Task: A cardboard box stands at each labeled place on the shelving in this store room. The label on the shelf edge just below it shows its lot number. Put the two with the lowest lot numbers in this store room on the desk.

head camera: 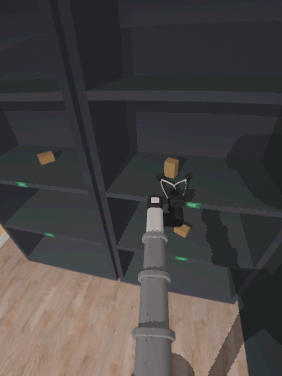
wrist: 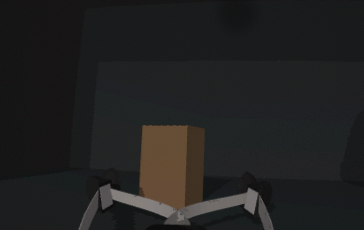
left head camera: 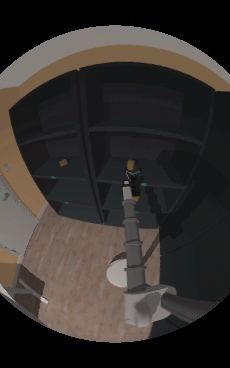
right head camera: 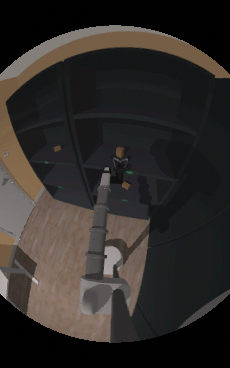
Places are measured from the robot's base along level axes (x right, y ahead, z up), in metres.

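Pixels of known places: gripper, fingertip midpoint: (head camera: 172,174) (wrist: 179,185) (left head camera: 131,168) (right head camera: 120,155); robot's base, origin of the base link: (left head camera: 122,271) (right head camera: 107,258).
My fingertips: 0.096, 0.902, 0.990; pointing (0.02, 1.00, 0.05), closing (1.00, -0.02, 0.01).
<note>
Ahead of a thing's pixels: the offset from my fingertips to its top centre, as dx, dy, dz. "*": to the spot under its first point.
An upright cardboard box @(-0.008, +0.036, +0.064) (head camera: 171,167) (left head camera: 131,164) (right head camera: 120,151) (wrist: 164,165) stands on the middle shelf of the right bay. My gripper (head camera: 174,177) (left head camera: 132,170) (right head camera: 121,158) (wrist: 179,185) is open at the near side of this box, with its fingers spread wider than the box. The box is not gripped. A second box @(-0.810, +0.200, +0.024) (head camera: 46,157) (left head camera: 63,162) (right head camera: 57,148) lies on the left bay's middle shelf. A third box @(+0.095, +0.009, -0.433) (head camera: 182,230) (left head camera: 136,199) (right head camera: 126,185) is on the shelf below my gripper. Green labels @(* +0.083, -0.188, -0.044) (head camera: 193,205) @(* -0.856, -0.041, -0.042) (head camera: 21,184) are on the shelf edges; their numbers are too small to read.
A dark upright divider (head camera: 95,165) separates the two bays. The shelf edge (head camera: 240,209) runs below my wrist, and a higher shelf (head camera: 200,96) is above. A tall dark unit (left head camera: 200,270) (right head camera: 195,270) stands at the right. A grey door (left head camera: 12,215) is at the left.
</note>
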